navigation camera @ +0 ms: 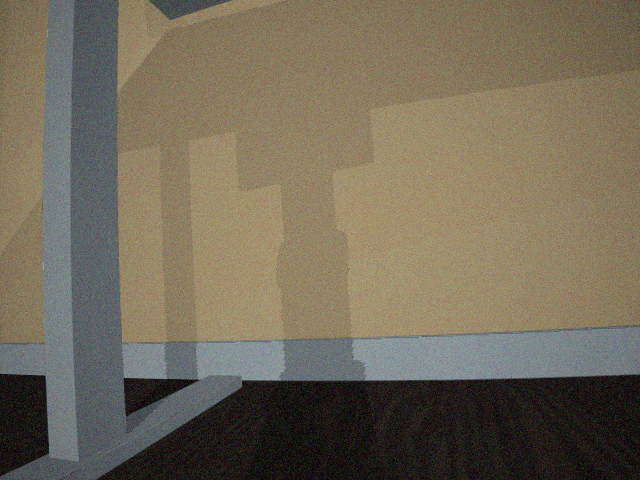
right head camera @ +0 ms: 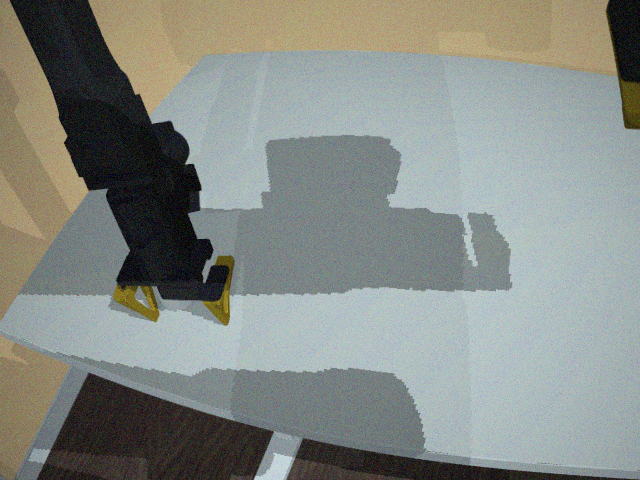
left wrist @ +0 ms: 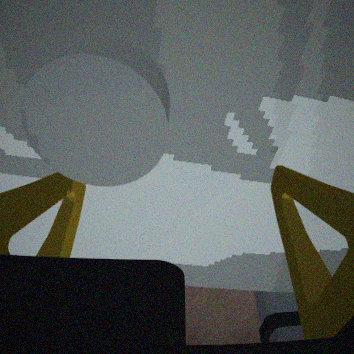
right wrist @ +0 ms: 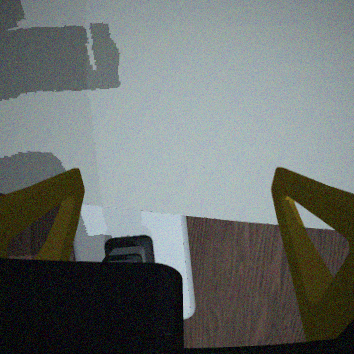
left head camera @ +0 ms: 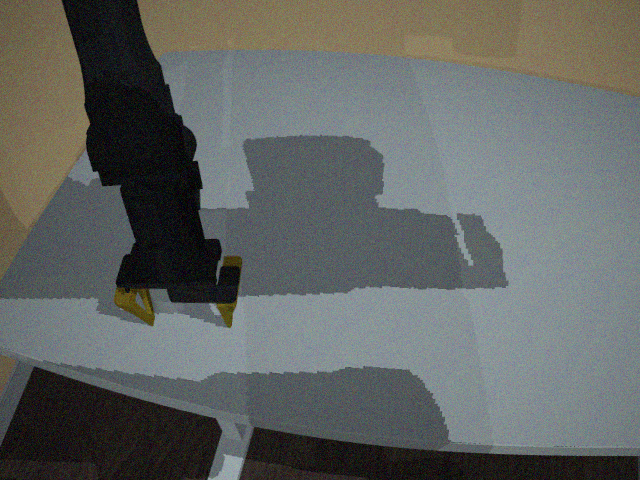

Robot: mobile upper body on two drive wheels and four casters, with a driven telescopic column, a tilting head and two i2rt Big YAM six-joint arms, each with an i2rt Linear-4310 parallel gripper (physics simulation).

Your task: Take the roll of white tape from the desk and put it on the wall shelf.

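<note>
A pale round disc point(left wrist: 95, 120), which looks like the roll of white tape, lies on the desk point(left head camera: 361, 330) point(right head camera: 336, 330) point(left wrist: 200, 210) point(right wrist: 200, 125) at the upper left of the left wrist view. My left gripper point(left head camera: 191, 324) point(right head camera: 191, 321) point(left wrist: 177, 175) is open and empty, low over the desk; one fingertip overlaps the disc's lower edge in the left wrist view. Whether they touch I cannot tell. In the head views, the arm mostly hides the disc. My right gripper point(right wrist: 177, 178) is open and empty, with part of it at the right head view's upper right edge. The wall shelf does not show.
The robot's dark shadow falls across the desk. Pale frame bars run below its near edge. A small black object point(right wrist: 129, 249) shows in the right wrist view. A grey post point(navigation camera: 95, 232) with a foot bar point(navigation camera: 170, 408) stands before the wall point(navigation camera: 465, 206).
</note>
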